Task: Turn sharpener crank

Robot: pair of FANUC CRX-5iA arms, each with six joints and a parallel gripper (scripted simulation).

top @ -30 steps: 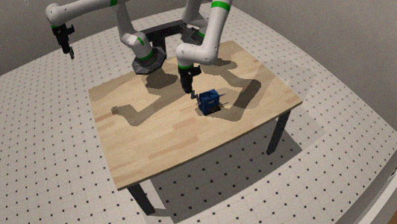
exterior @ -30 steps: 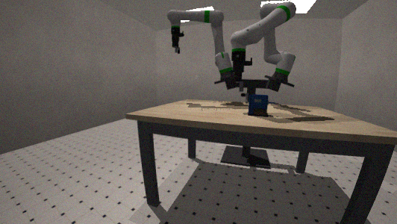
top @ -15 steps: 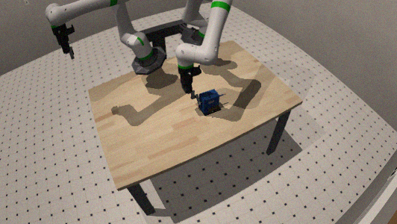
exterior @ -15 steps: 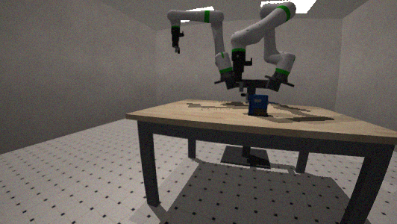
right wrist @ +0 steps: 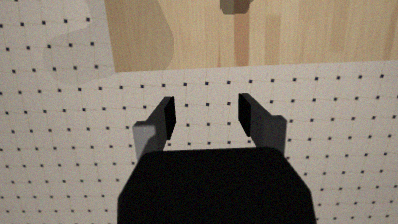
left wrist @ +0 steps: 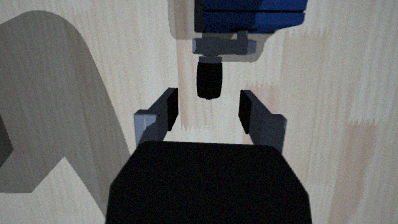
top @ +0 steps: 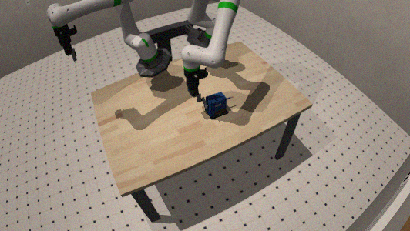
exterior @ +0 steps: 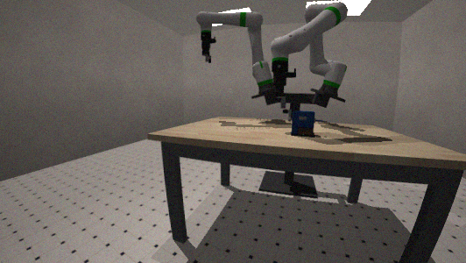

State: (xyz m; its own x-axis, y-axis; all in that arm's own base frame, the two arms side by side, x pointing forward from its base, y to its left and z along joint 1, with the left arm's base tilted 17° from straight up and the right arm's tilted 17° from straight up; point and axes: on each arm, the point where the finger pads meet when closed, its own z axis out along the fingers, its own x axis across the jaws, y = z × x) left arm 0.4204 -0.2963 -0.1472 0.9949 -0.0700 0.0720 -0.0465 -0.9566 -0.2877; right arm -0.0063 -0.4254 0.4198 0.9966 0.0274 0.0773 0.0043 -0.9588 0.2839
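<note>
Right now the black knob is 40 mm below my left hand and 20 mm to the left of it.
</note>
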